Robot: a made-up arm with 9 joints. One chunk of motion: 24 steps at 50 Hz.
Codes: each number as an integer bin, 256 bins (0 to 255) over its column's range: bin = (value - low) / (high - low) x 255, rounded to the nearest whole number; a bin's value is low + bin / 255 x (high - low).
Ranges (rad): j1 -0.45..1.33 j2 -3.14..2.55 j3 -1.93..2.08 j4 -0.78..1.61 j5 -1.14..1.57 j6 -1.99..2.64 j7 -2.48..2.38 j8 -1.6..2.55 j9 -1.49..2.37
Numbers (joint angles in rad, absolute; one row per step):
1: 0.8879 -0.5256 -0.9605 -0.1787 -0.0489 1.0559 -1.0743 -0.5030 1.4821
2: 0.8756 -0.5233 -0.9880 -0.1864 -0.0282 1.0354 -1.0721 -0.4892 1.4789
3: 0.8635 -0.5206 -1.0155 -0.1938 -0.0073 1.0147 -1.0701 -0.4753 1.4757
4: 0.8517 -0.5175 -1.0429 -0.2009 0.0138 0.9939 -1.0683 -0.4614 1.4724
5: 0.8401 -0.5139 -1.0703 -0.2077 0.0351 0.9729 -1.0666 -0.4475 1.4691
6: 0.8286 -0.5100 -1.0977 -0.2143 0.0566 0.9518 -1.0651 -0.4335 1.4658
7: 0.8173 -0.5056 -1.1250 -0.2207 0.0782 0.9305 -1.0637 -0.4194 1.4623
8: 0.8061 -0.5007 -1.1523 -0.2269 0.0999 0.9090 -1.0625 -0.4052 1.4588
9: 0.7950 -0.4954 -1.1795 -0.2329 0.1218 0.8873 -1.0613 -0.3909 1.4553
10: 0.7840 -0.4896 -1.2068 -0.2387 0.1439 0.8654 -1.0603 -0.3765 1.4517
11: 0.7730 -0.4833 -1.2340 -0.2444 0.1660 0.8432 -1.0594 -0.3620 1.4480
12: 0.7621 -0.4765 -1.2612 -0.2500 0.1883 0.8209 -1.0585 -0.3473 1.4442
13: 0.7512 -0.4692 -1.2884 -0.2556 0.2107 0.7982 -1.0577 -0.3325 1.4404
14: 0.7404 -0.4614 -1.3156 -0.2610 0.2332 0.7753 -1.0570 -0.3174 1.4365
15: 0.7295 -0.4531 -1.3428 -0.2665 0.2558 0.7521 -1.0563 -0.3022 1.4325
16: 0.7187 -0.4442 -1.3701 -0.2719 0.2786 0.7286 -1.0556 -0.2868 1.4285
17: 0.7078 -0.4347 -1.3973 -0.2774 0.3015 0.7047 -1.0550 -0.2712 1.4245
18: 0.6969 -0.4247 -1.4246 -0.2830 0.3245 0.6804 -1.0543 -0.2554 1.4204
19: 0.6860 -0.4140 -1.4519 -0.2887 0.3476 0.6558 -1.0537 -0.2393 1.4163
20: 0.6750 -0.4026 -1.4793 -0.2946 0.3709 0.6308 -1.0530 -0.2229 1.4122
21: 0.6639 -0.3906 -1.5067 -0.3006 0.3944 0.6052 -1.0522 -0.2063 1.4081
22: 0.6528 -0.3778 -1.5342 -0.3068 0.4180 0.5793 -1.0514 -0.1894 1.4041
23: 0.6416 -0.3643 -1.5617 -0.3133 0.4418 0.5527 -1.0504 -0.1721 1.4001
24: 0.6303 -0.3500 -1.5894 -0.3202 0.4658 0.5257 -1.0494 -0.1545 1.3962
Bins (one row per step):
1: 192 117 62 64 103 168 74 67 196
2: 190 117 60 63 105 167 74 68 196
3: 188 117 58 63 107 165 74 69 196
4: 186 118 56 62 109 164 74 70 196
5: 185 118 55 61 111 163 74 71 195
6: 183 118 53 60 113 162 74 72 195
7: 182 118 51 60 115 161 74 73 195
8: 180 118 49 59 117 160 74 73 195
9: 178 119 48 58 119 158 74 74 195
10: 177 119 46 58 121 157 74 75 194
11: 175 119 44 57 123 156 75 76 194
12: 174 119 43 57 125 155 75 77 194
13: 172 120 41 56 127 154 75 78 194
14: 171 120 39 55 129 152 75 79 193
15: 169 120 37 55 131 151 75 80 193
16: 167 121 36 54 133 150 75 81 193
17: 166 121 34 54 136 148 75 82 193
18: 164 122 32 53 138 147 75 83 192
19: 163 122 30 52 140 146 75 84 192
20: 161 123 29 52 142 144 75 85 192
21: 160 123 27 51 144 143 75 86 191
22: 158 124 25 50 147 142 75 87 191
23: 156 124 23 50 149 140 75 88 191
24: 155 125 22 49 151 139 75 89 191

